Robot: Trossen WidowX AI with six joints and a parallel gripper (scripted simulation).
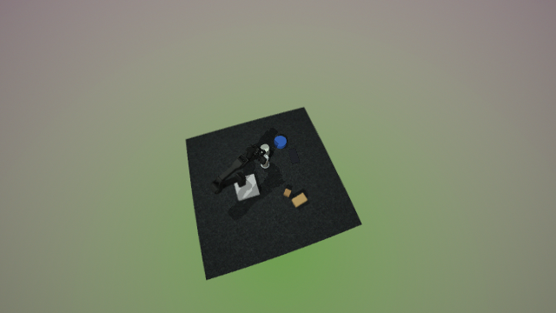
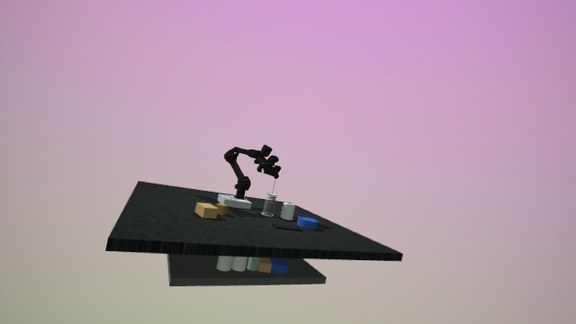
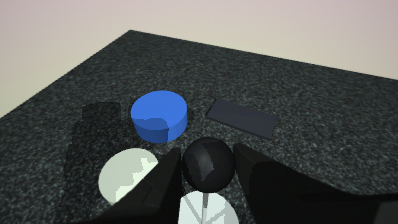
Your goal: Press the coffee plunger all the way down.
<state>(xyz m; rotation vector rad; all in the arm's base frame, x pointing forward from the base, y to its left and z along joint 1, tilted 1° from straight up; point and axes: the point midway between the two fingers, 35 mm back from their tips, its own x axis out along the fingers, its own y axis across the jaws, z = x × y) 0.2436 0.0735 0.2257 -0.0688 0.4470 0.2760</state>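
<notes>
Right now the coffee press is 20 mm behind my gripper tip, 10 mm to the left of it and 130 mm below it. From my gripper tip the other things lie so: flat dark slab 260 mm ahead, 50 mm to the right, 250 mm below; then shelf 20 mm behind, 70 mm to the right, 570 mm below.
</notes>
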